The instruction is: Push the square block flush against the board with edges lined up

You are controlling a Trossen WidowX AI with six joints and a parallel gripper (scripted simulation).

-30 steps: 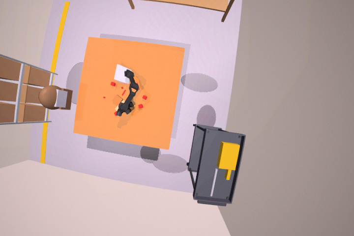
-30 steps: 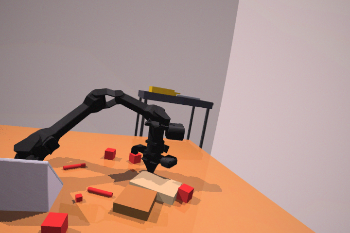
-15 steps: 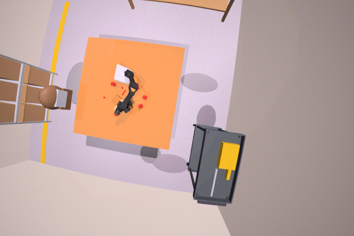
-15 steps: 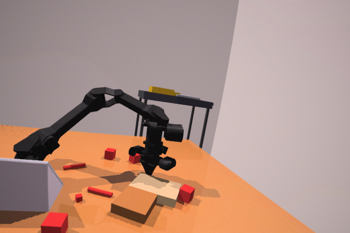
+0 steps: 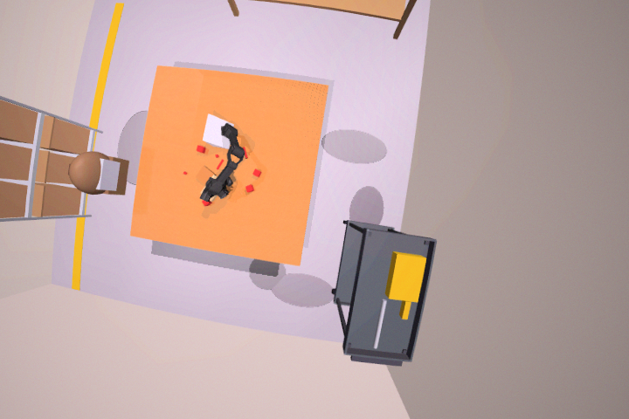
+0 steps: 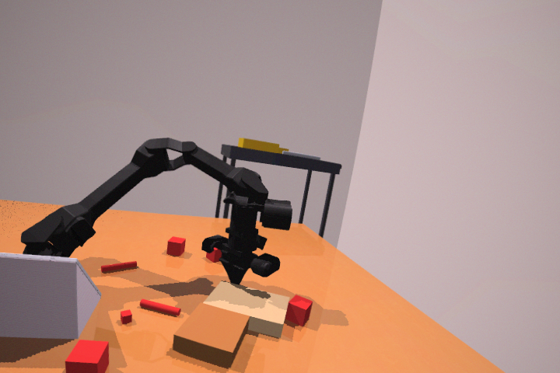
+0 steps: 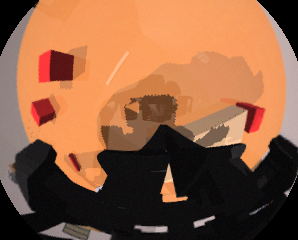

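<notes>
The brown square block lies 140 mm to the right of my gripper tip and 80 mm behind it. The rest, counted from my gripper tip: pale board 80 mm to the right.
</notes>
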